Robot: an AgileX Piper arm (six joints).
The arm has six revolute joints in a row. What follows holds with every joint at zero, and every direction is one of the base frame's.
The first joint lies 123 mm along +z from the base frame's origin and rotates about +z.
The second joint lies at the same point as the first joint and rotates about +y.
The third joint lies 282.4 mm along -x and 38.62 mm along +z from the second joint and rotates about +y.
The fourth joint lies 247.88 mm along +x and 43.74 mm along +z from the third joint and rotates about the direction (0.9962, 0, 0.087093).
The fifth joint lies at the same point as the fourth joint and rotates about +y.
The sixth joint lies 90.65 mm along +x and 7.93 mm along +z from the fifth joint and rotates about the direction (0.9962, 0, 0.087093).
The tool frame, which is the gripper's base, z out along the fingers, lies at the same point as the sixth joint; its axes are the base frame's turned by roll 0, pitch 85.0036 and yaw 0 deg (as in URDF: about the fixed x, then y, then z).
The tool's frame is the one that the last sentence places.
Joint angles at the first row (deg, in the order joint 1, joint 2, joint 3, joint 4, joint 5, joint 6):
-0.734, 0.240, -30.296, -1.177, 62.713, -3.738
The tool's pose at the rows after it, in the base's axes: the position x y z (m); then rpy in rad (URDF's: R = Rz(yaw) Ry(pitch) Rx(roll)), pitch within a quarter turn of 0, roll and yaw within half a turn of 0:
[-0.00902 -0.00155 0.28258 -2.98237 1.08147 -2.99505]
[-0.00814 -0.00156 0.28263 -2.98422 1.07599 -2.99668]
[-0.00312 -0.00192 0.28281 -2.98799 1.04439 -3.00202]
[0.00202 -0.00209 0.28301 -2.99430 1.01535 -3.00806]
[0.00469 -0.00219 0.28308 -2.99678 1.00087 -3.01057]
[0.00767 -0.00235 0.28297 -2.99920 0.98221 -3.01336]
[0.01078 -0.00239 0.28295 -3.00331 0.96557 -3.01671]
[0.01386 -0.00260 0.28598 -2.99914 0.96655 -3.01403]
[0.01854 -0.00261 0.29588 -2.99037 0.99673 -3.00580]
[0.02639 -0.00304 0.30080 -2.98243 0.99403 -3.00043]
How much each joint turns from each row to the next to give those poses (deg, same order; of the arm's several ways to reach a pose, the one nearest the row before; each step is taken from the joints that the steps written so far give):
0.003, 0.000, 0.002, -0.003, -0.001, 0.002
-0.001, 0.317, -0.001, 0.001, 0.001, -0.001
-0.001, 1.804, 0.000, -0.210, 0.002, -0.001
0.002, 1.805, -0.001, -0.075, -0.132, 0.003
-0.002, 0.927, 0.002, -0.048, -0.096, -0.003
-0.003, 1.069, -0.001, -0.087, 0.001, -0.002
0.003, 1.078, -0.001, -0.002, -0.115, 0.002
0.000, 1.109, -0.463, -0.133, -0.721, 0.001
-0.002, 1.778, -1.540, 0.003, -1.990, -0.002
0.002, 2.459, -0.730, -0.275, -1.614, 0.001

